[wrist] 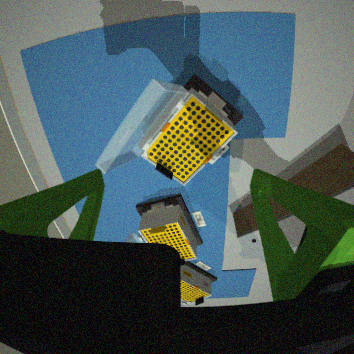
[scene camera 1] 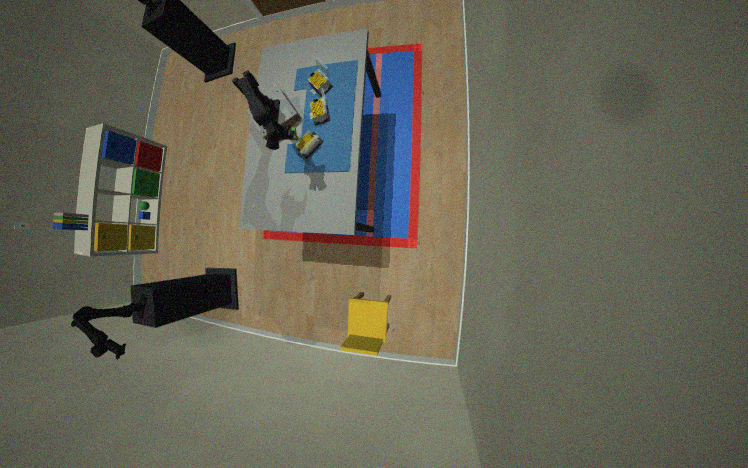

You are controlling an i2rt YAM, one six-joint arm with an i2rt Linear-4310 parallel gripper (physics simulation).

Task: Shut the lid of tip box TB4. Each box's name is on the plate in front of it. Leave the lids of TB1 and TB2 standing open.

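Places are measured from the arm's base along level axes (x down, y left, z ahead), in centimetres.
Pixels of known places: gripper, fingertip midpoint: (wrist: 176,177) (scene camera 1: 290,139); arm's base, origin of the base link: (scene camera 1: 273,113).
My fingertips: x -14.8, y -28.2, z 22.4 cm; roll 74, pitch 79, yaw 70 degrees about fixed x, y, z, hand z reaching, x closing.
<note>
For each thing: its middle in the pictures, then the offset to it from my fingertips. "pt": a spot on its surface instead. Level surfaces: height alone.
- Tip box TB4, body centre: (wrist: 187,145) (scene camera 1: 305,141) dx +17.0, dy +5.5, dz +0.5 cm
- blue mat, its level: dx +23.5 cm
- middle box TB2, body centre: (wrist: 168,246) (scene camera 1: 316,107) dx +17.0, dy +27.4, dz +7.7 cm
- far box TB1, surface spot: (wrist: 195,285) pt dx +18.0, dy +45.8, dz +4.1 cm
- table, its level: dx +23.8 cm
Tip box TB4 (scene camera 1: 307,142) (wrist: 190,139), with yellow tip rack, stands on the blue mat (scene camera 1: 337,149) (wrist: 65,85), the nearest box to my gripper. Its clear lid (wrist: 131,125) stands open on the left side in the wrist view. Its nameplate (wrist: 220,154) is steeply angled and unreadable. The middle box TB2 (scene camera 1: 318,110) (wrist: 170,227) has its plate (wrist: 199,219) beside it; part of its clear lid (wrist: 134,238) shows. The far box TB1 (scene camera 1: 318,81) (wrist: 195,285) is partly hidden in the wrist view; its lid (scene camera 1: 321,66) stands open. My gripper (scene camera 1: 295,133) (wrist: 176,177) is open and empty, above and beside TB4.
A grey plate with a brown block (scene camera 1: 289,110) (wrist: 295,192) stands on the table (scene camera 1: 325,212) beside the mat, near the arm. A second arm on a black pedestal (scene camera 1: 179,298) and a yellow chair (scene camera 1: 367,320) stand away from the table.
</note>
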